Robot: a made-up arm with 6 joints. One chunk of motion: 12 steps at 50 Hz.
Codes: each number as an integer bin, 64 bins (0 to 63) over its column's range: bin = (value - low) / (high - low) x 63, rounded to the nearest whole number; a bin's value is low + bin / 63 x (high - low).
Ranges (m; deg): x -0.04..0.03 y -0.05..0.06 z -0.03..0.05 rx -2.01..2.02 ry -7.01..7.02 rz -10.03..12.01
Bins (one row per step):
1: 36 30 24 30 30 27
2: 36 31 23 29 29 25
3: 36 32 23 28 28 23
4: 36 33 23 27 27 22
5: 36 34 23 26 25 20
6: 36 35 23 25 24 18
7: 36 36 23 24 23 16
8: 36 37 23 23 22 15
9: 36 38 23 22 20 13
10: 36 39 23 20 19 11
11: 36 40 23 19 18 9
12: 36 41 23 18 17 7
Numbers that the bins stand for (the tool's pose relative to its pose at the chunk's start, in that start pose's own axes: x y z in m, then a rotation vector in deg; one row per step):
1: 0.0000 0.0024 0.0005 -0.09 -0.33 -0.58
2: 0.0000 0.0041 -0.0008 -0.15 -0.55 -1.28
3: 0.0000 0.0059 -0.0008 -0.22 -0.77 -1.98
4: 0.0000 0.0076 -0.0008 -0.28 -1.00 -2.33
5: 0.0000 0.0094 -0.0008 -0.35 -1.44 -3.03
6: 0.0000 0.0111 -0.0008 -0.41 -1.67 -3.73
7: 0.0000 0.0129 -0.0008 -0.47 -1.89 -4.43
8: 0.0000 0.0146 -0.0008 -0.54 -2.11 -4.78
9: 0.0000 0.0163 -0.0008 -0.60 -2.56 -5.48
10: 0.0000 0.0181 -0.0008 -0.73 -2.78 -6.18
11: 0.0000 0.0198 -0.0008 -0.79 -3.00 -6.88
12: 0.0000 0.0216 -0.0008 -0.86 -3.22 -7.58

